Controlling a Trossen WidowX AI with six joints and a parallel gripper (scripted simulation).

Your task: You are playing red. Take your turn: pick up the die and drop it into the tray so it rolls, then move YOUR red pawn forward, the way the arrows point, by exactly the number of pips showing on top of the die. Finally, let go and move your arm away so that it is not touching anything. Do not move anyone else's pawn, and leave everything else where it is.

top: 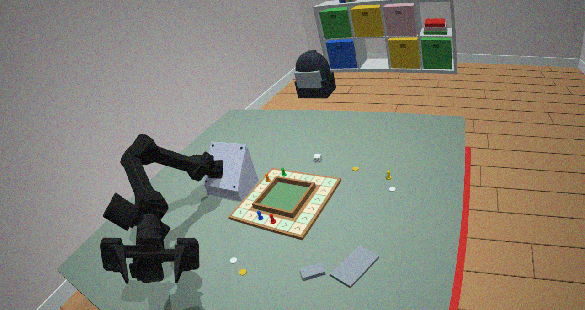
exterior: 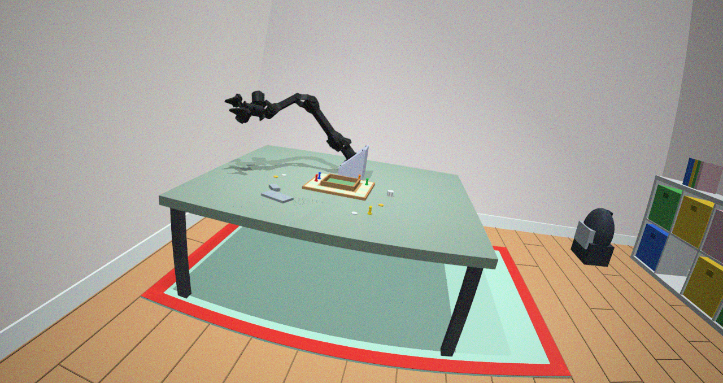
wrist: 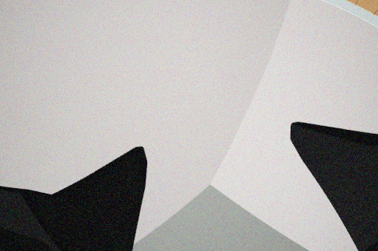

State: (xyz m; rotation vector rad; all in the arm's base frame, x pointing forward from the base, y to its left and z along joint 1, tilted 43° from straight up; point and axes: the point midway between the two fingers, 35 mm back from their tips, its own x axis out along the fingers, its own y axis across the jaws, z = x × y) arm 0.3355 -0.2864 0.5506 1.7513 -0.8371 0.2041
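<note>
Now: the white die 3 cm behind my gripper tip, 81 cm to the left of it and 32 cm below it. From my gripper tip the other things lie so: blue pawn (11 cm behind, 47 cm to the left, 31 cm below); then red pawn (7 cm behind, 47 cm to the left, 31 cm below); then green tray (7 cm behind, 58 cm to the left, 33 cm below).
</note>
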